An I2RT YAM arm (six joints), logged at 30 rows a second.
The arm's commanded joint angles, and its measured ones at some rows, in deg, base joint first. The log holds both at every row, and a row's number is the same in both.
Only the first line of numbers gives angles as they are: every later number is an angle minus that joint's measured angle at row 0.
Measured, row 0: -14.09 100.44 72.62 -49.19 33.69 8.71
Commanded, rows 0 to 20: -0.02 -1.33 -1.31 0.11 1.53 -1.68; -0.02 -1.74 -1.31 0.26 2.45 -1.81; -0.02 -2.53 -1.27 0.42 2.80 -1.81; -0.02 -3.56 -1.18 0.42 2.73 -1.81; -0.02 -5.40 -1.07 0.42 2.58 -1.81; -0.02 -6.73 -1.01 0.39 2.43 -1.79; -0.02 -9.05 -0.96 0.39 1.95 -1.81; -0.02 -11.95 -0.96 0.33 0.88 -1.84; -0.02 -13.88 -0.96 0.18 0.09 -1.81; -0.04 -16.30 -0.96 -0.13 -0.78 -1.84; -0.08 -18.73 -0.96 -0.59 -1.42 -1.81; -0.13 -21.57 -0.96 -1.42 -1.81 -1.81; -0.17 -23.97 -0.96 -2.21 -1.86 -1.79; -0.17 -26.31 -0.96 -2.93 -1.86 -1.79; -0.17 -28.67 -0.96 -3.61 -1.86 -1.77; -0.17 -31.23 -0.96 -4.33 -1.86 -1.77; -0.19 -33.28 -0.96 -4.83 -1.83 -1.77; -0.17 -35.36 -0.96 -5.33 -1.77 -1.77; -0.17 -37.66 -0.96 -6.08 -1.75 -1.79; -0.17 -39.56 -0.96 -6.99 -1.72 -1.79; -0.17 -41.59 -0.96 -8.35 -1.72 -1.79
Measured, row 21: 0.00 -37.26 -1.05 -6.60 -1.31 -1.46
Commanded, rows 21 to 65: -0.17 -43.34 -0.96 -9.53 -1.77 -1.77; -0.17 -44.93 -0.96 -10.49 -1.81 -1.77; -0.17 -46.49 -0.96 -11.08 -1.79 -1.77; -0.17 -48.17 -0.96 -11.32 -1.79 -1.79; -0.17 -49.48 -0.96 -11.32 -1.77 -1.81; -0.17 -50.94 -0.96 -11.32 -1.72 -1.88; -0.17 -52.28 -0.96 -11.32 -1.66 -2.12; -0.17 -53.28 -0.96 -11.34 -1.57 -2.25; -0.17 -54.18 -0.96 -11.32 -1.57 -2.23; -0.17 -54.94 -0.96 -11.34 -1.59 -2.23; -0.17 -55.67 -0.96 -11.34 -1.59 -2.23; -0.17 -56.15 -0.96 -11.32 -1.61 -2.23; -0.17 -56.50 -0.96 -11.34 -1.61 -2.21; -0.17 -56.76 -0.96 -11.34 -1.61 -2.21; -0.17 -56.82 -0.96 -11.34 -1.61 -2.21; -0.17 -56.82 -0.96 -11.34 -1.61 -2.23; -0.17 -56.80 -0.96 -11.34 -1.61 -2.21; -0.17 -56.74 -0.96 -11.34 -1.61 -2.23; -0.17 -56.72 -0.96 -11.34 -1.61 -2.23; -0.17 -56.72 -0.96 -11.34 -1.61 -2.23; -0.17 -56.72 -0.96 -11.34 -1.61 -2.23; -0.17 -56.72 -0.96 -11.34 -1.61 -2.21; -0.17 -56.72 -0.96 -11.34 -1.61 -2.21; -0.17 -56.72 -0.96 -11.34 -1.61 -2.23; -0.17 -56.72 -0.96 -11.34 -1.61 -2.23; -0.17 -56.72 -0.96 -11.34 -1.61 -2.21; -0.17 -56.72 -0.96 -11.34 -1.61 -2.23; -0.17 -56.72 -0.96 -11.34 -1.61 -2.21; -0.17 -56.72 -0.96 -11.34 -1.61 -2.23; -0.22 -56.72 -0.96 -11.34 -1.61 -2.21; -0.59 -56.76 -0.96 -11.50 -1.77 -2.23; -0.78 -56.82 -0.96 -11.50 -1.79 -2.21; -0.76 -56.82 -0.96 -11.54 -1.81 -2.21; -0.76 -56.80 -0.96 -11.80 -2.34 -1.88; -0.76 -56.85 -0.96 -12.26 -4.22 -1.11; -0.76 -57.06 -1.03 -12.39 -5.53 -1.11; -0.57 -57.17 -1.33 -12.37 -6.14 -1.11; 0.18 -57.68 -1.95 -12.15 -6.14 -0.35; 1.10 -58.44 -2.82 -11.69 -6.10 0.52; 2.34 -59.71 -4.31 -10.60 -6.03 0.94; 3.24 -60.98 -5.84 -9.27 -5.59 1.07; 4.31 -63.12 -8.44 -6.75 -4.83 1.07; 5.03 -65.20 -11.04 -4.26 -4.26 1.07; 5.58 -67.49 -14.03 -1.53 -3.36 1.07; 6.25 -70.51 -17.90 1.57 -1.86 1.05
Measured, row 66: 4.68 -64.69 -11.30 -1.99 -4.35 -0.37
